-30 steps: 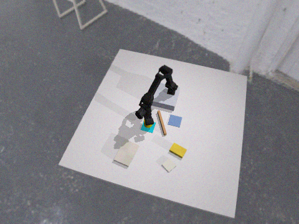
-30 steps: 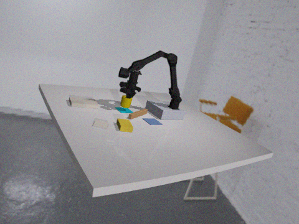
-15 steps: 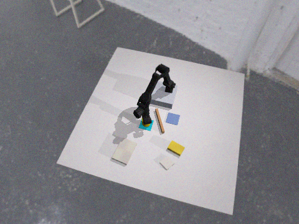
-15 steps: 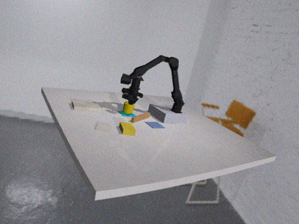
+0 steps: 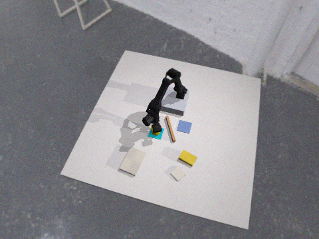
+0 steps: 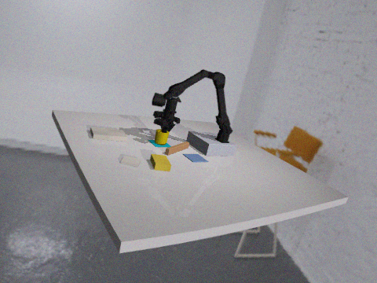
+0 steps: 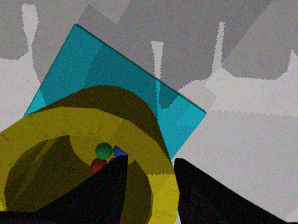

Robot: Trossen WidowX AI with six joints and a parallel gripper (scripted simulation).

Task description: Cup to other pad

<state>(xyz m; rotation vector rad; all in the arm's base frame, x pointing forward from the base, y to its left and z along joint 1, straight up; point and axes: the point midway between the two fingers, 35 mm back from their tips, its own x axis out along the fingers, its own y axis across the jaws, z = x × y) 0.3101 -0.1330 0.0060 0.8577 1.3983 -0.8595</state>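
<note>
Right now my gripper tip is 20 mm short of the yellow cup and 10 mm to the right of it. Round my gripper tip: wooden bar 110 mm to the left, 40 mm below, 20 mm behind; then cyan pad 50 mm below, 30 mm ahead, 10 mm to the left.
</note>
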